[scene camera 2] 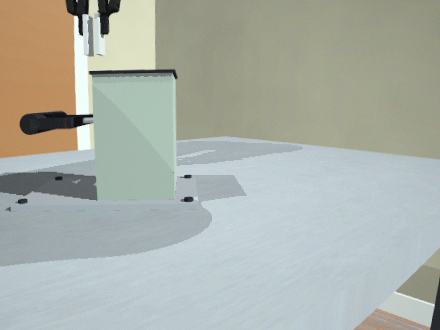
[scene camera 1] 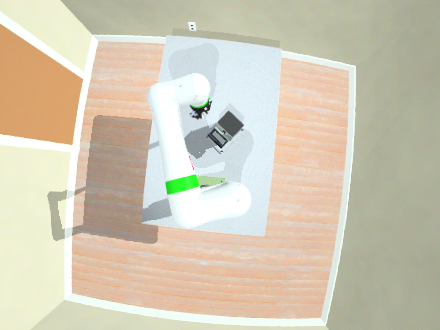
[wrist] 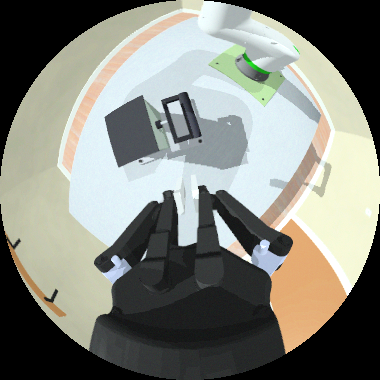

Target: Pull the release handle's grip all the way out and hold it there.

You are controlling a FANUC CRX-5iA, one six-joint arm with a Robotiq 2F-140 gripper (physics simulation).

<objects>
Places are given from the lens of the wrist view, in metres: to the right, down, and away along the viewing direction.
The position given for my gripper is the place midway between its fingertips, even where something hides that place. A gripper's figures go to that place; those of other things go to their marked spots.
my gripper [wrist: 187, 183]: 0.00, -0.01, 0.21
release handle [wrist: 135, 129]: -0.11, -0.12, 0.21
base plate [wrist: 195, 141]: 0.02, -0.15, 0.38
The marked spots on the release handle and the base plate are 0.21 m apart.
</objects>
